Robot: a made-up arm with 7 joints. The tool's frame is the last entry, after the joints. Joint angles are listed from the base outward.
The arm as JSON. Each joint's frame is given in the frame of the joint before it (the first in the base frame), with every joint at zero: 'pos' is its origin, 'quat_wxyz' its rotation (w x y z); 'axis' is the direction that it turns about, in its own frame. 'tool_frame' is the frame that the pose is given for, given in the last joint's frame.
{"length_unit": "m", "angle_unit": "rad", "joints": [
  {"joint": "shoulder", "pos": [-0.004, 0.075, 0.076], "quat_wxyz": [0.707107, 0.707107, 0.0, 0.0], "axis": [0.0, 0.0, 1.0]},
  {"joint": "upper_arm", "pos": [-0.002, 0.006, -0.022], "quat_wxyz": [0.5, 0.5, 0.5, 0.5], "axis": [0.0, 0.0, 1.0]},
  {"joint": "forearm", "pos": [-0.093, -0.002, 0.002], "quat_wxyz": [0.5, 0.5, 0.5, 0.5], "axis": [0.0, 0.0, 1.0]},
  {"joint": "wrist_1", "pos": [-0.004, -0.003, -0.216], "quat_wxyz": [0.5, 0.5, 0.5, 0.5], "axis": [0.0, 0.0, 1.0]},
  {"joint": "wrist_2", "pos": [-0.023, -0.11, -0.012], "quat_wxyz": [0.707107, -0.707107, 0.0, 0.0], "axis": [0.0, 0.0, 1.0]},
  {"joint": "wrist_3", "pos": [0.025, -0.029, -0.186], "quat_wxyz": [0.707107, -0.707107, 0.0, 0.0], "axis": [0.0, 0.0, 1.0]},
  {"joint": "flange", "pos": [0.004, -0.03, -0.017], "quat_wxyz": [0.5, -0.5, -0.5, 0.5], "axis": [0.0, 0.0, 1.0]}
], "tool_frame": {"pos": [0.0, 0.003, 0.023], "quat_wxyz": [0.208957, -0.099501, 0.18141, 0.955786]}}
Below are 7 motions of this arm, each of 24 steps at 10 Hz.
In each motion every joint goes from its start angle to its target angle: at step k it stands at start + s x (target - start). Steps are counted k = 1, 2, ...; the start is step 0. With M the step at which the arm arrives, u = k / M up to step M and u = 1 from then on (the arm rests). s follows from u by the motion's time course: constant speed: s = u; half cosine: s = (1 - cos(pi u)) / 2; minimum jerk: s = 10 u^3 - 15 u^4 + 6 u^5.
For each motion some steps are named. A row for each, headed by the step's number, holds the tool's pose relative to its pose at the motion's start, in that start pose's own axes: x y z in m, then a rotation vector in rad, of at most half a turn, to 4 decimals.
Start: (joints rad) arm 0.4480 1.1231 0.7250 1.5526 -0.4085 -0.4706 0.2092
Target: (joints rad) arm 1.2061 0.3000 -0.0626 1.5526 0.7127 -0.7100 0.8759
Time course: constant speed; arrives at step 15
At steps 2, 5, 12, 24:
2: 0.0140 -0.0472 -0.0077 0.2403 0.0397 0.0442
5: 0.0180 -0.1192 -0.0394 0.6149 0.0228 0.1043
12: -0.0384 -0.2402 -0.1986 1.4552 -0.3626 0.2266
24: -0.0740 -0.2543 -0.2931 1.7622 -0.6544 0.2776

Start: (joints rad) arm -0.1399 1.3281 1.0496 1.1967 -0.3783 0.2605 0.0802
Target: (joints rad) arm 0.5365 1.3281 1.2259 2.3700 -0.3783 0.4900 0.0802
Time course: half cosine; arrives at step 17
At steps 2, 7, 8, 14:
2: 0.0002 0.0048 -0.0123 0.0373 -0.0213 -0.0187
7: 0.0209 0.0779 -0.1134 0.3776 -0.2364 -0.2353
8: 0.0333 0.1031 -0.1337 0.4625 -0.2980 -0.3050
14: 0.1414 0.2222 -0.1821 0.8251 -0.6335 -0.7272

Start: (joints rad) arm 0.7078 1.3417 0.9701 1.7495 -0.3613 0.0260 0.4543
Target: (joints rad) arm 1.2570 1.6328 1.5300 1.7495 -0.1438 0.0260 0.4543
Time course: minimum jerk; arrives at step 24
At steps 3, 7, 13, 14, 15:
3: -0.0019 0.0049 -0.0015 0.0047 -0.0041 -0.0167
7: -0.0144 0.0481 -0.0139 0.0447 -0.0411 -0.1582
13: -0.0064 0.1870 -0.0484 0.1684 -0.1800 -0.5960
14: 0.0022 0.2106 -0.0535 0.1893 -0.2086 -0.6729
15: 0.0123 0.2322 -0.0579 0.2086 -0.2368 -0.7453

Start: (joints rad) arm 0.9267 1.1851 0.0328 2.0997 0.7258 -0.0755 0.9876
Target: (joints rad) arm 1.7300 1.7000 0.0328 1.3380 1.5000 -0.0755 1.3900
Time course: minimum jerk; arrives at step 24
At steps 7, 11, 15, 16, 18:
7: 0.0204 0.0411 -0.0232 0.0033 -0.0037 -0.0379
11: 0.0773 0.1003 -0.0791 0.0015 -0.0669 -0.1323
15: 0.1723 0.1313 -0.1531 -0.0333 -0.2267 -0.2583
16: 0.1966 0.1316 -0.1688 -0.0480 -0.2727 -0.2861
18: 0.2382 0.1265 -0.1931 -0.0788 -0.3553 -0.3306

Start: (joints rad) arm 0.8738 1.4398 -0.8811 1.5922 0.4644 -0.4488 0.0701
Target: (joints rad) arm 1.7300 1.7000 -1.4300 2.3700 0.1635 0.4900 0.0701
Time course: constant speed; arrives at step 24
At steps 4, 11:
4: 0.0041 -0.0061 -0.0388 -0.1005 0.0153 0.0043
11: 0.0265 -0.0207 -0.0983 -0.2757 0.0382 -0.0373

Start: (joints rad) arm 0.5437 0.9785 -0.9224 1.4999 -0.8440 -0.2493 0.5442
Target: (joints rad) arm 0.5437 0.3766 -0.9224 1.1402 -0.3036 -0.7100 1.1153
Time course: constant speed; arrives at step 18
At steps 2, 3, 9, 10, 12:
2: -0.0186 -0.0080 -0.0161 0.0703 -0.0598 0.0724
3: -0.0278 -0.0117 -0.0248 0.1034 -0.0925 0.1075
9: -0.0797 -0.0297 -0.0842 0.2712 -0.3231 0.2987
10: -0.0877 -0.0318 -0.0953 0.2939 -0.3665 0.3267
12: -0.1031 -0.0355 -0.1185 0.3350 -0.4568 0.3787

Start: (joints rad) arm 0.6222 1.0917 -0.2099 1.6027 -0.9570 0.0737 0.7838
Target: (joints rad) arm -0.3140 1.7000 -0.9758 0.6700 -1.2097 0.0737 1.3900
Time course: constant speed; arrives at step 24
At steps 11, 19, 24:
11: 0.0913 -0.1343 0.1703 -0.8835 0.3368 0.9032
19: 0.1603 -0.0783 0.3104 -1.6933 0.6419 1.2978
24: 0.1604 0.0109 0.3639 -2.2662 0.8649 1.3353

